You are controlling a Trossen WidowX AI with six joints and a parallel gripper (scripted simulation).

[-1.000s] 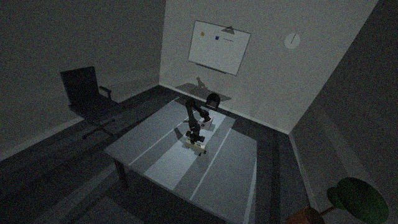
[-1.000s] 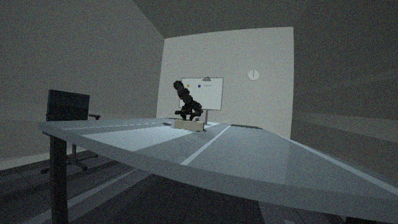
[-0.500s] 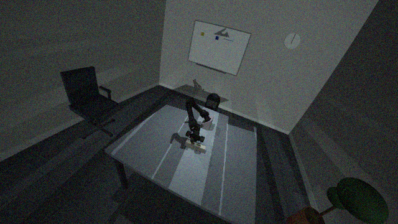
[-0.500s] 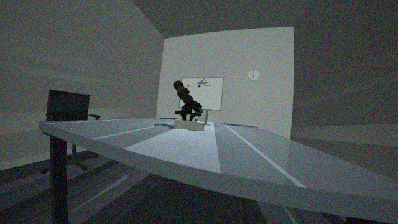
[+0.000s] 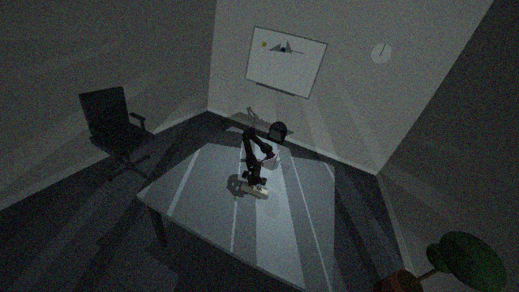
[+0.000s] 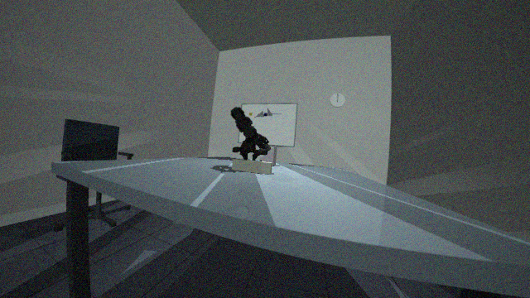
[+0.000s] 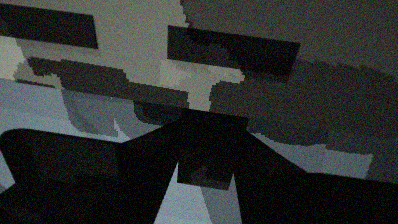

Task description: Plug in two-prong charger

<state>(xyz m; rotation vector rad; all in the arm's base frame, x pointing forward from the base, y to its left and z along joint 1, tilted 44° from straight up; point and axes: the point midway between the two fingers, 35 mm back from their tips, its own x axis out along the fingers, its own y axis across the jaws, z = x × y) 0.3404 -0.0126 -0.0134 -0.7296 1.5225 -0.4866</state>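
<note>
My gripper tip is now 20 mm short of the black two-prong charger and 10 mm below it.
</note>
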